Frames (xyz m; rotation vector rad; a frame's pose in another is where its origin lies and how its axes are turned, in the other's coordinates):
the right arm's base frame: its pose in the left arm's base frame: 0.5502 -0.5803 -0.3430 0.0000 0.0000 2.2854
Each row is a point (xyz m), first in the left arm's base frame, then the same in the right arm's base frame.
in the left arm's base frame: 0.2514 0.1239 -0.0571
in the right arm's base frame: 0.7277 -0.2358 0.2859
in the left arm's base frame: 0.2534 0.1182 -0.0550
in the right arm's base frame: 0.7221 -0.2336 0.2880
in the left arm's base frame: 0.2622 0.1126 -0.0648
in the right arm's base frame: 0.7121 -0.2365 0.2782
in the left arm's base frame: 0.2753 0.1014 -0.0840
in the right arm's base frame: 0.6951 -0.2391 0.2590
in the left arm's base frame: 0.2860 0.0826 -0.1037
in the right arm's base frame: 0.6739 -0.2348 0.2393
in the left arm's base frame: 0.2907 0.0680 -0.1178
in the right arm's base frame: 0.6598 -0.2288 0.2252
